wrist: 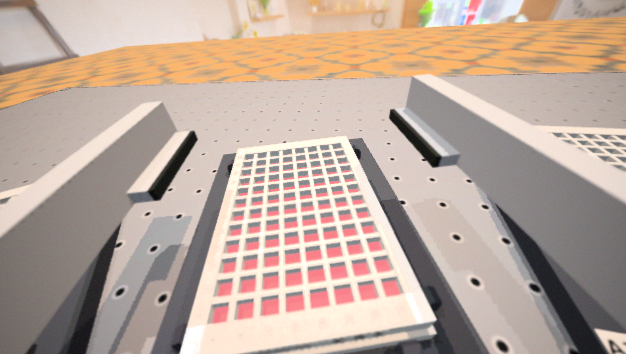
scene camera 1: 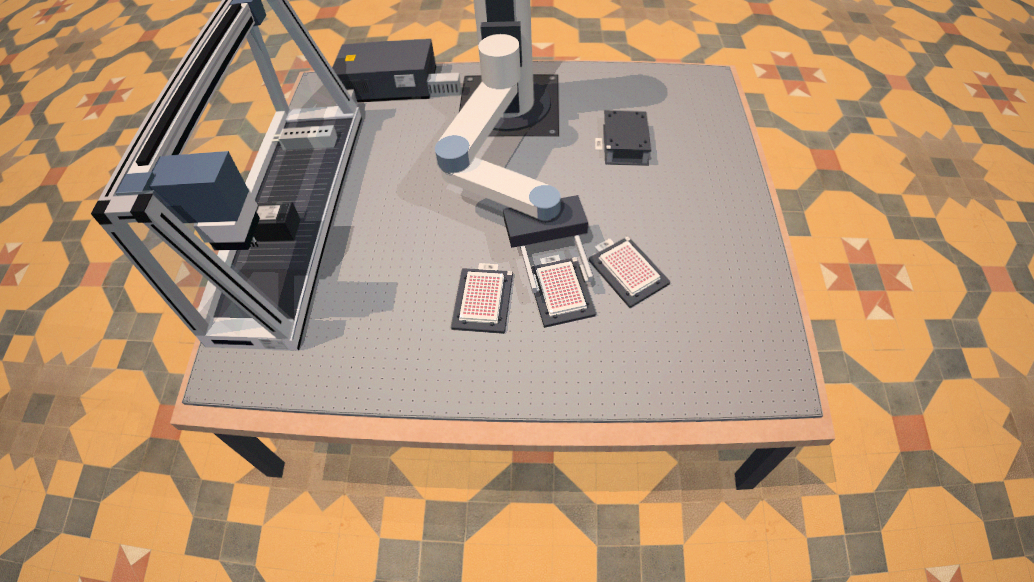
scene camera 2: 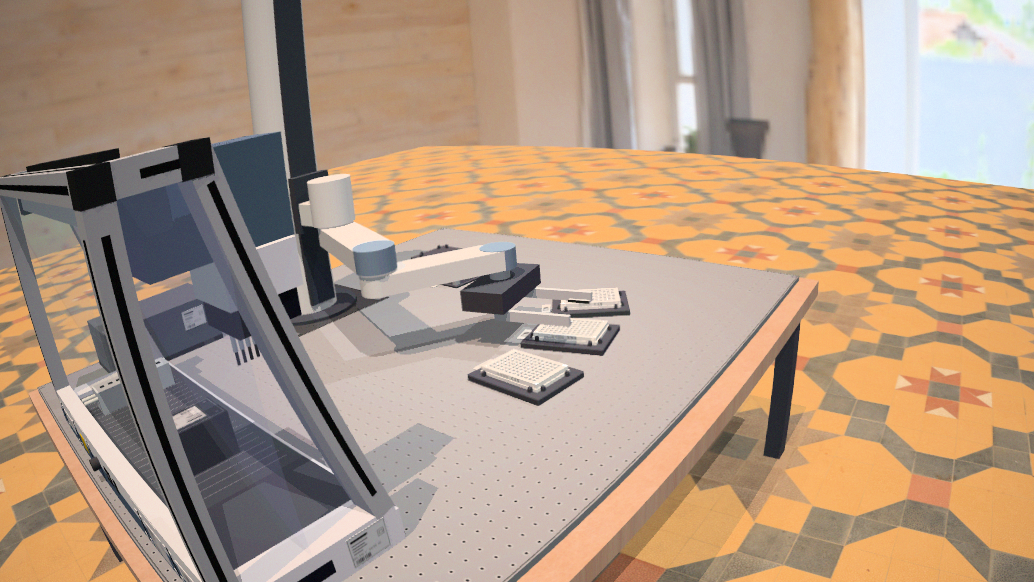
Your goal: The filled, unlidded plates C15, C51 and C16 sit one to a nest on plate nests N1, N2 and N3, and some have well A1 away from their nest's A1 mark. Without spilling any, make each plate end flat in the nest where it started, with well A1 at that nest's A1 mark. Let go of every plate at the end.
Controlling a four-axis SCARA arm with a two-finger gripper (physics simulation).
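Three white plates with red-filled wells lie flat on dark nests: the left plate [scene camera 1: 482, 296] [scene camera 2: 524, 368] on its nest [scene camera 1: 480, 327] [scene camera 2: 536, 397], the middle plate [scene camera 1: 561, 287] [scene camera 2: 571, 332] [wrist: 300, 230] on its nest [scene camera 1: 569, 318] [wrist: 395, 220], and the right plate [scene camera 1: 630, 266] [scene camera 2: 600, 297] on its nest [scene camera 1: 649, 291]. My gripper [scene camera 1: 561, 283] [scene camera 2: 581, 307] [wrist: 292, 108] is open above the middle plate, its fingers spread to either side with visible gaps. Plate codes and well A1 letters are not legible now. The middle nest's near end is hidden in the wrist view.
A dark stand [scene camera 1: 626, 133] is at the back right. A framed machine [scene camera 1: 329, 216] with a blue head [scene camera 1: 201, 187] stands on the left. A dark box [scene camera 1: 387, 70] is at the back beside the arm's base. The neighbouring plates stand close on both sides of the middle nest.
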